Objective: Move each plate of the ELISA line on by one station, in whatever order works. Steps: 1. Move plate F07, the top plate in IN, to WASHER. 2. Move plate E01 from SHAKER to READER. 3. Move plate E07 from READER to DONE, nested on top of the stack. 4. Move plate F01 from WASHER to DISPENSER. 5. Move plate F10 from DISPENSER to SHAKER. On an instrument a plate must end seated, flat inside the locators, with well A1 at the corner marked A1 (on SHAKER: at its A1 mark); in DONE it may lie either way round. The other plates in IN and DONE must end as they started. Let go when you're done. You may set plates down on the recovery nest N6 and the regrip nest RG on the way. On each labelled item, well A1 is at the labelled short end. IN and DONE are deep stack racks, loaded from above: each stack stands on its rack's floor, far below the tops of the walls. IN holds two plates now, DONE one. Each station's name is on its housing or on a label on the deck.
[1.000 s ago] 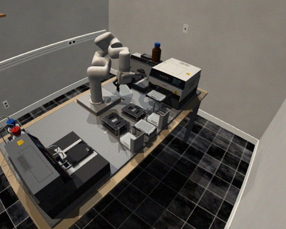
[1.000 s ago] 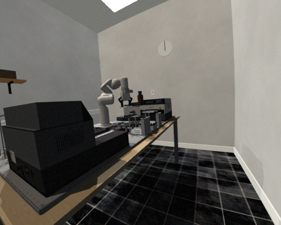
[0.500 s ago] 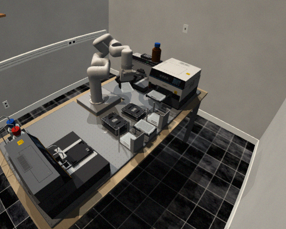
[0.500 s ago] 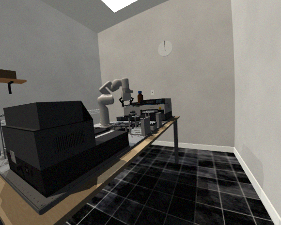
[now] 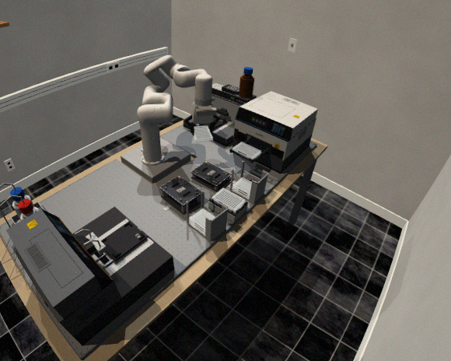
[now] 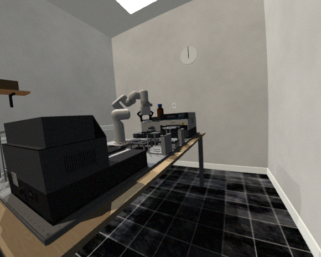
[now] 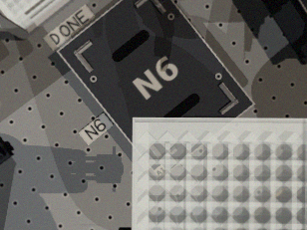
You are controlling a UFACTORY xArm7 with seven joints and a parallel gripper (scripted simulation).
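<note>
My hand is 34 cm to the right of the dispenser tray, 21 cm past it and 16 cm above it. From my hand the other things lie so: N6 label (22 cm below, 10 cm ahead, 5 cm to the left); then nest N6 (19 cm below, 10 cm ahead, 4 cm to the right); then DONE label (22 cm below, 20 cm ahead).
</note>
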